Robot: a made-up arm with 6 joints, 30 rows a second.
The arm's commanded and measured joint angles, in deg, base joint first. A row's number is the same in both.
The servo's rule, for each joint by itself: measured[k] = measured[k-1] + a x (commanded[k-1-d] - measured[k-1]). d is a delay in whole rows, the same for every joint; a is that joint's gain. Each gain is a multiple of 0.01, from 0.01 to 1. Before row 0 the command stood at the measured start. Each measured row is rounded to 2 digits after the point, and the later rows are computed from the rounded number. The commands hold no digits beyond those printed.
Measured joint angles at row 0:
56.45 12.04 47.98 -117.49 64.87 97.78
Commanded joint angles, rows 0 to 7:
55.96 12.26 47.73 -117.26 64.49 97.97
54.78 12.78 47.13 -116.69 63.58 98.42
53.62 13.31 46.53 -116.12 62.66 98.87
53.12 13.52 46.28 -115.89 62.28 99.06
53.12 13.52 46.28 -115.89 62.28 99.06
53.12 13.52 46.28 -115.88 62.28 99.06
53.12 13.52 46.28 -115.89 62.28 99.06
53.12 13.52 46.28 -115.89 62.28 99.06
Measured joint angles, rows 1 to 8:
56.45 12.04 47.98 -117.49 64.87 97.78
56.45 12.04 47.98 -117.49 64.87 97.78
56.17 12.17 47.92 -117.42 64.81 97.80
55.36 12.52 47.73 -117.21 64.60 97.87
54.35 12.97 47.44 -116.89 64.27 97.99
53.64 13.28 47.16 -116.60 63.93 98.12
53.34 13.42 46.95 -116.39 63.65 98.23
53.21 13.48 46.79 -116.24 63.42 98.33
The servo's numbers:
d 2
a 0.58 0.57 0.24 0.29 0.17 0.12

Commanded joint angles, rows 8 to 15:
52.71 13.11 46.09 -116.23 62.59 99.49
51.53 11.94 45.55 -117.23 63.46 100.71
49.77 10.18 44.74 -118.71 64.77 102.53
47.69 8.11 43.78 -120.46 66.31 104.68
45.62 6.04 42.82 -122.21 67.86 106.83
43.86 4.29 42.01 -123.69 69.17 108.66
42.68 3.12 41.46 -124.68 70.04 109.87
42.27 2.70 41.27 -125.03 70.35 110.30
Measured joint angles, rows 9 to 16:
53.16 13.50 46.67 -116.14 63.23 98.42
53.14 13.51 46.58 -116.07 63.07 98.50
52.89 13.28 46.46 -116.12 62.99 98.62
52.10 12.52 46.24 -116.44 63.07 98.87
50.75 11.19 45.88 -117.10 63.36 99.31
48.98 9.43 45.38 -118.07 63.86 99.95
47.03 7.50 44.77 -119.27 64.54 100.78
45.19 5.67 44.11 -120.55 65.33 101.73

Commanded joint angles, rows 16 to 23:
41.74 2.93 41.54 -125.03 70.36 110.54
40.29 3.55 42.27 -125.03 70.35 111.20
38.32 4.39 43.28 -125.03 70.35 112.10
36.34 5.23 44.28 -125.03 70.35 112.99
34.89 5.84 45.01 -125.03 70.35 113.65
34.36 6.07 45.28 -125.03 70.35 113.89
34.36 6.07 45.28 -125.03 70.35 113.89
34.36 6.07 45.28 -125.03 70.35 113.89
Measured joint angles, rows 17 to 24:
43.73 4.22 43.47 -121.75 66.13 102.71
42.88 3.35 42.94 -122.70 66.85 103.62
42.22 3.11 42.60 -123.38 67.45 104.45
41.10 3.36 42.52 -123.86 67.94 105.26
39.49 3.95 42.70 -124.20 68.35 106.08
37.66 4.68 43.08 -124.44 68.69 106.91
36.05 5.34 43.54 -124.61 68.97 107.72
35.07 5.76 43.96 -124.73 69.20 108.46

